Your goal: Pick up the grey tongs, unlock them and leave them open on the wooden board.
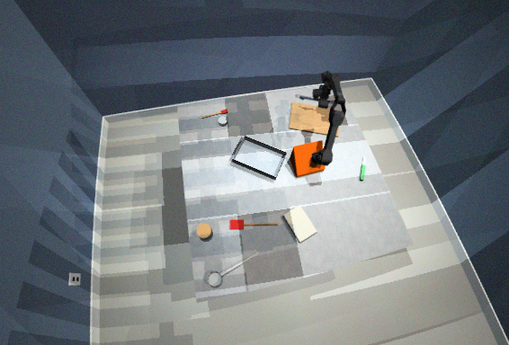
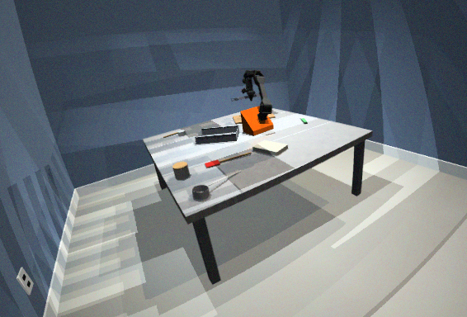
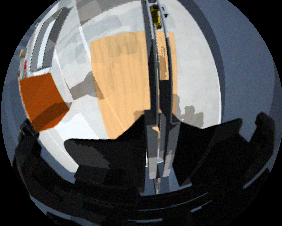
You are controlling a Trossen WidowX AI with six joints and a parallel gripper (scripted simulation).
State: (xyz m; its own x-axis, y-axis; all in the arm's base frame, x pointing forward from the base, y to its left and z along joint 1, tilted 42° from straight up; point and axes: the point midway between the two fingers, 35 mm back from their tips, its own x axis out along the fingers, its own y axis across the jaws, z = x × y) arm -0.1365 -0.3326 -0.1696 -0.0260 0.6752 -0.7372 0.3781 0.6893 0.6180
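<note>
My gripper tip is 10 mm short of the wooden board, 20 mm to the right of it and 150 mm above it. Round my gripper tip: roasting tin 480 mm ahead, 260 mm to the left, 130 mm below; then red spatula 640 mm ahead, 660 mm to the left, 150 mm below; then cream slab 350 mm ahead, 720 mm to the left, 140 mm below.
</note>
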